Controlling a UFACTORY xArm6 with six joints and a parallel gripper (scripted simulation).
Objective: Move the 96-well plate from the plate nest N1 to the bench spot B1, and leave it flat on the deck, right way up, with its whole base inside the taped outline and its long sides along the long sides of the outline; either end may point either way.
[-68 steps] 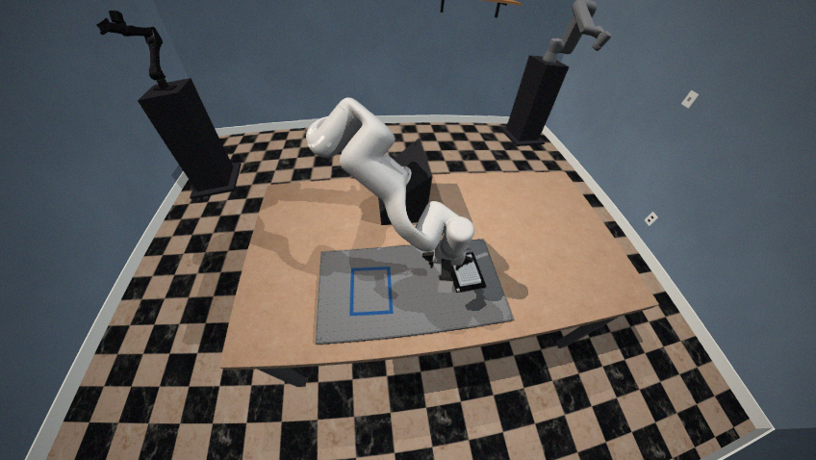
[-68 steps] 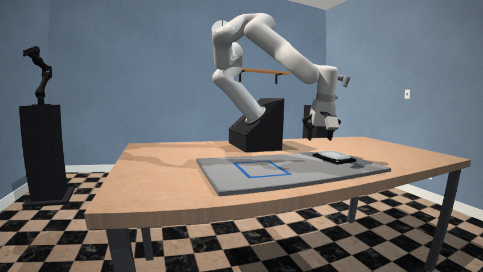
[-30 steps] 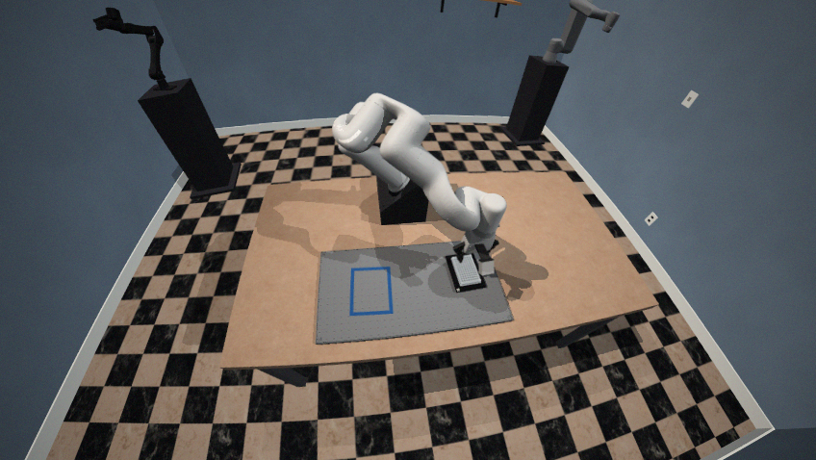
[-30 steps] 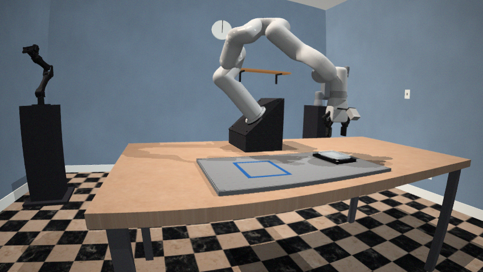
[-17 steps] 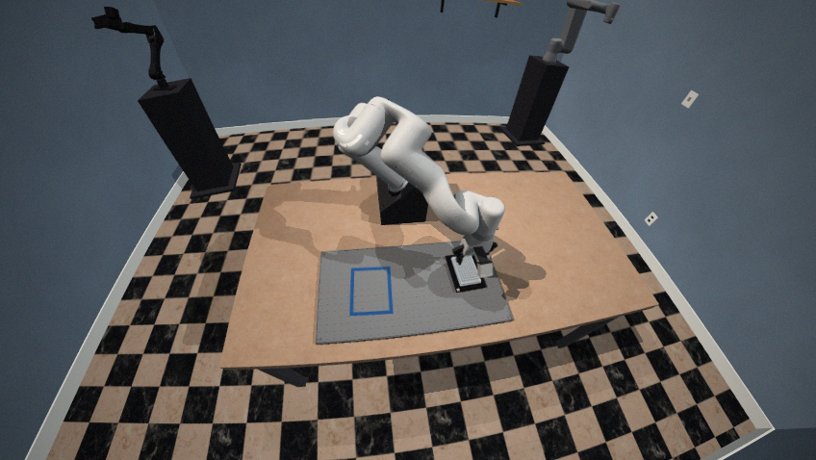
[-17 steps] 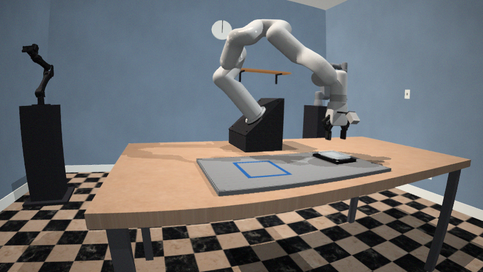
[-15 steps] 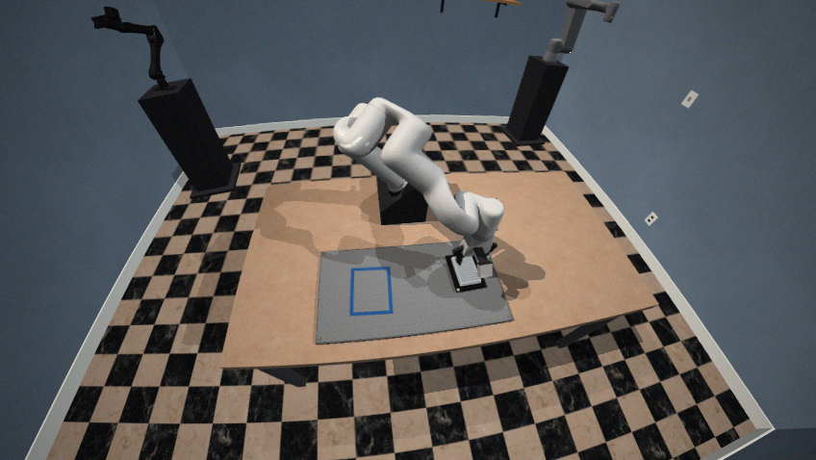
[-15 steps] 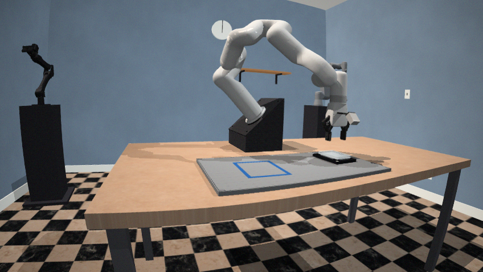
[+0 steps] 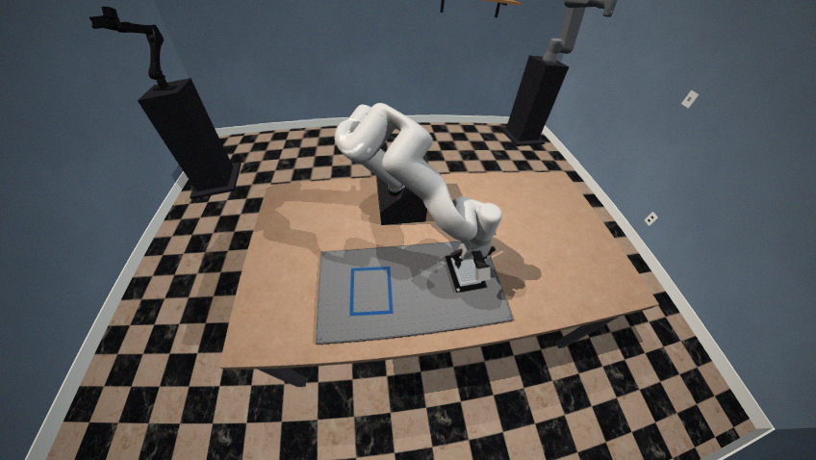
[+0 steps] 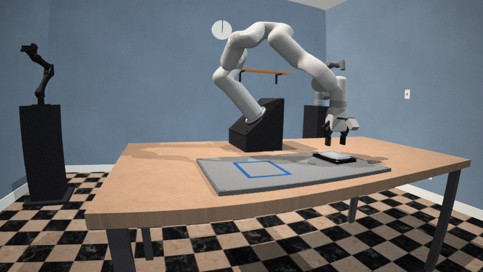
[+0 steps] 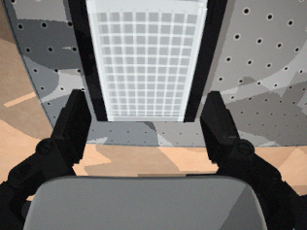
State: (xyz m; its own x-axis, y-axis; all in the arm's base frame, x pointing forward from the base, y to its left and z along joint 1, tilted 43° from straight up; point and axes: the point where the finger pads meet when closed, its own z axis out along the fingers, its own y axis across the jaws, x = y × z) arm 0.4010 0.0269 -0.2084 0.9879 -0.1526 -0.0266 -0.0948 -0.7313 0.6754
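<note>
Now: hand 5 cm above the 96-well plate. Round my hand: black plate nest N1: 7 cm below.
</note>
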